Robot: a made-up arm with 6 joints.
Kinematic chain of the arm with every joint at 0, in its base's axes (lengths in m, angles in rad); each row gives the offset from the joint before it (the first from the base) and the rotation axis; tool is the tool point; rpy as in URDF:
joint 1: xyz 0 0 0.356 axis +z
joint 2: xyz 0 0 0 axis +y
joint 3: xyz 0.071 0 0.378 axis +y
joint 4: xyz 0.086 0 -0.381 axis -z
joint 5: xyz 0 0 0 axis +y
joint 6: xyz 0.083 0 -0.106 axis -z
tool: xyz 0 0 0 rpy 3.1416 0 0
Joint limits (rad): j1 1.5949..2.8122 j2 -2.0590..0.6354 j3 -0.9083..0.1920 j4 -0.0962..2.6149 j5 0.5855..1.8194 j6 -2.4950..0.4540
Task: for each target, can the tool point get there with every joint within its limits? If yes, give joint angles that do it. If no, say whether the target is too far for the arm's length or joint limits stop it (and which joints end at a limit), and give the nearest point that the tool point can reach.
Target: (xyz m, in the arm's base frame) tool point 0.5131 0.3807 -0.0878
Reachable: no: joint limits stop it (at a limit: joint 1, joint 2, joint 5) | nearest point 0.0023 0.3454 0.0995 | short by 0.545 m
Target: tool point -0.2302 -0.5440 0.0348
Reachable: no: joint limits stop it (at a limit: joint 1, joint 2, joint 5) | nearest point -0.1457 -0.0799 0.2056 | short by 0.502 m
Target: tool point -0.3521 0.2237 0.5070
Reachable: yes | joints 2.3210 -0.1512 -0.7882 1.1749 1.6718 -1.2106
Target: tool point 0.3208 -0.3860 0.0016
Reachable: no: joint limits stop it (at a limit: joint 1, joint 2, joint 3) | nearest point 0.0249 -0.0678 0.2335 | short by 0.493 m
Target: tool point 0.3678 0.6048 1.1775
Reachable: no: too far | nearest point -0.0002 0.3238 0.8024 | short by 0.596 m
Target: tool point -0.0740 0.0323 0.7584
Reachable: yes | joints 2.5231 -1.4294 -0.5066 2.3411 0.8372 -0.4367
